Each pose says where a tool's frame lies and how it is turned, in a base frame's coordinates. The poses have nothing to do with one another.
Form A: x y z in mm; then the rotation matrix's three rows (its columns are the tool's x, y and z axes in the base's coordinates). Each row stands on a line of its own.
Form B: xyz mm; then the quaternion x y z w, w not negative. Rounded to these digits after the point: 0 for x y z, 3 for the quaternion. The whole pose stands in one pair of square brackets.
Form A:
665 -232 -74
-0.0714 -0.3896 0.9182
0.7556 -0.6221 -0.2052
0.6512 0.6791 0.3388
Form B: [665 -232 -74 0.550 0.166 0.713 0.402]
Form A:
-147 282 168
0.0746 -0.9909 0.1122
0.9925 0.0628 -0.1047
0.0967 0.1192 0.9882
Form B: [-147 282 168 0.077 0.005 0.680 0.729]
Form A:
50 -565 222
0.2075 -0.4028 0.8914
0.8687 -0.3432 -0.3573
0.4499 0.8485 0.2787
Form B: [50 -565 222 0.564 0.207 0.595 0.535]
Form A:
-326 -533 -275
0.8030 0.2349 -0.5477
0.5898 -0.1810 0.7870
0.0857 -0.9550 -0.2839
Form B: [-326 -533 -275 -0.753 -0.274 0.153 0.578]
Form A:
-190 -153 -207
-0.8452 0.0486 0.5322
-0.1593 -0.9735 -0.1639
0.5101 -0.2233 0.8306
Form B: [-190 -153 -207 -0.273 0.101 -0.955 0.054]
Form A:
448 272 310
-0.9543 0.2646 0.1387
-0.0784 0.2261 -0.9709
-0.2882 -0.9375 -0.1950
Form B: [448 272 310 0.060 0.771 -0.619 0.139]
